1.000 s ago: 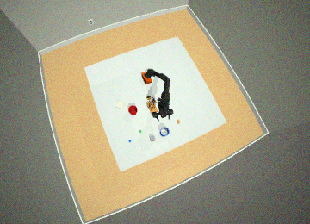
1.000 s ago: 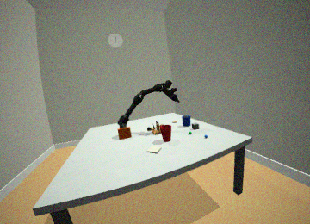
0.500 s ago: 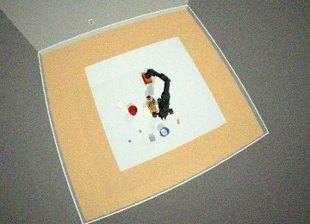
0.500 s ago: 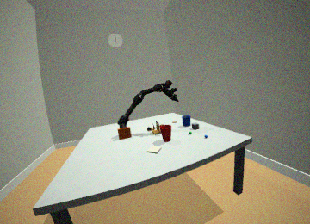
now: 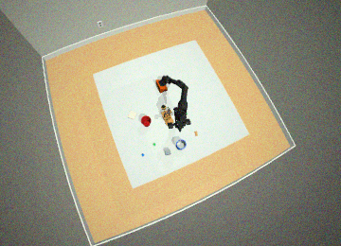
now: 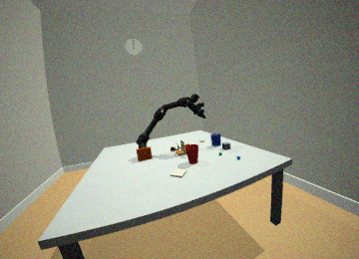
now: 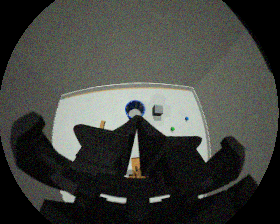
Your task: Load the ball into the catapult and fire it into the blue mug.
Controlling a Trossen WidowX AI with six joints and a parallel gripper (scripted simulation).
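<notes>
The dark ball lies 330 mm behind my gripper tip, 200 mm below it and 30 mm to the left of it. Also, from my gripper tip: blue mug: 240 mm below, 80 mm ahead, 10 mm to the right; then grey cube: 240 mm below, 150 mm to the right, 80 mm ahead; then orange piece: 260 mm below, 190 mm to the left, 50 mm ahead.
</notes>
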